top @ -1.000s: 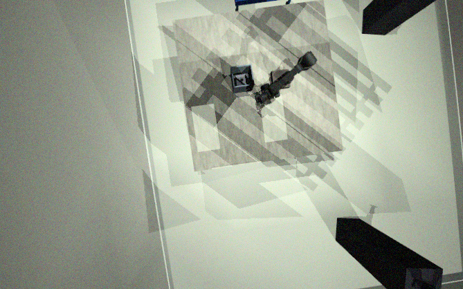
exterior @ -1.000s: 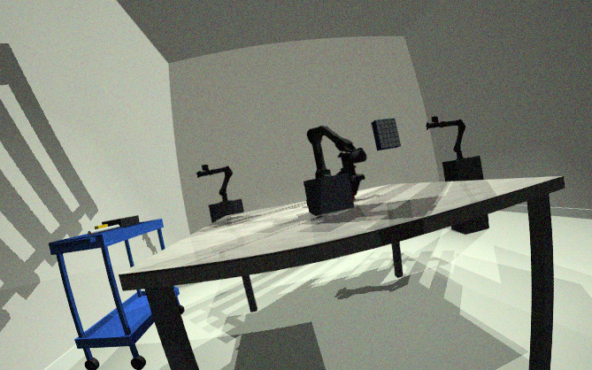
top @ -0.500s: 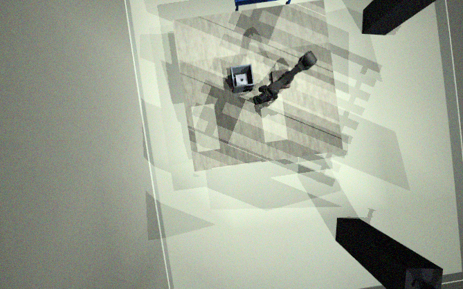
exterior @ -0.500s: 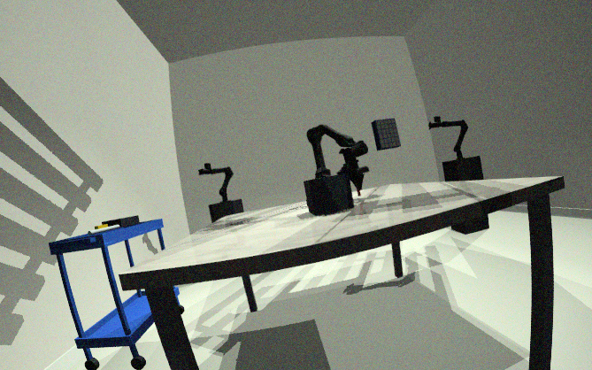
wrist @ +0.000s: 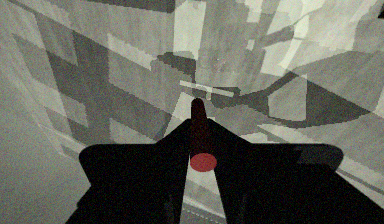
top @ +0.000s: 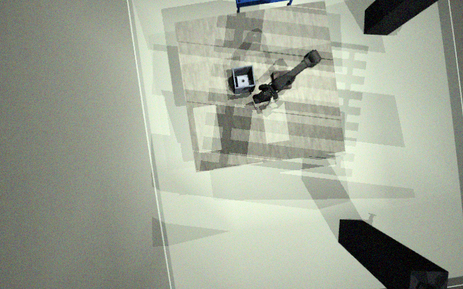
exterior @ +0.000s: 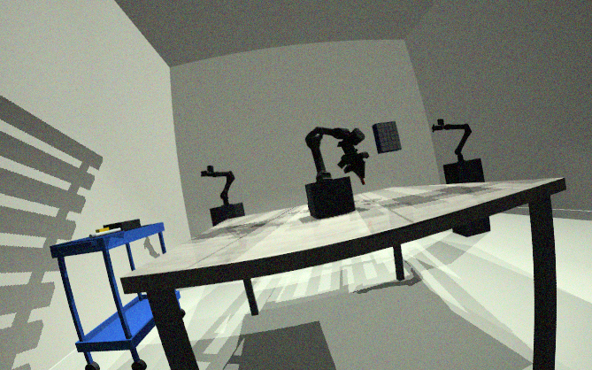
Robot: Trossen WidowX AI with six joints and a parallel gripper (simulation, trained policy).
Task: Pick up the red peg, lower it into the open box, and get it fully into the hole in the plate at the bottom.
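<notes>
My gripper tip is 140 mm short of the grey plate, 180 mm to the left of it and 70 mm above it. Round my gripper tip: red peg 10 mm to the right, 10 mm above.
</notes>
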